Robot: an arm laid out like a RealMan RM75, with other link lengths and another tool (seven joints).
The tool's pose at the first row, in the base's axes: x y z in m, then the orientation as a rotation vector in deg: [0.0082 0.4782 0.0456 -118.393 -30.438 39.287]
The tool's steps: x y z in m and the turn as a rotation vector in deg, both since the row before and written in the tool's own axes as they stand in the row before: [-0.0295 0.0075 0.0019 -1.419 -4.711 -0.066]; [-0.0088 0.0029 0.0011 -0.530 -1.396 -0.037]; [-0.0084 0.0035 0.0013 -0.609 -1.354 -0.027]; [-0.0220 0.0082 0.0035 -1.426 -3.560 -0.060]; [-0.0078 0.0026 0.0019 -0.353 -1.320 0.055]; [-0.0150 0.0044 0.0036 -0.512 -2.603 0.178]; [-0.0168 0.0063 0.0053 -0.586 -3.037 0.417]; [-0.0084 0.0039 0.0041 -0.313 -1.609 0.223]
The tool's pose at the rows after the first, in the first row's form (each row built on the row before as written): [-0.0145 0.4578 0.0464 -118.460 -33.812 44.091]; [-0.0211 0.4512 0.0462 -118.539 -34.886 45.493]; [-0.0273 0.4445 0.0454 -118.691 -35.970 46.846]; [-0.0433 0.4270 0.0443 -118.869 -38.727 50.450]; [-0.0492 0.4209 0.0441 -118.792 -39.576 51.864]; [-0.0603 0.4093 0.0444 -118.474 -41.073 54.727]; [-0.0730 0.3956 0.0436 -118.137 -42.605 58.193]; [-0.0801 0.3885 0.0423 -117.931 -43.414 60.034]
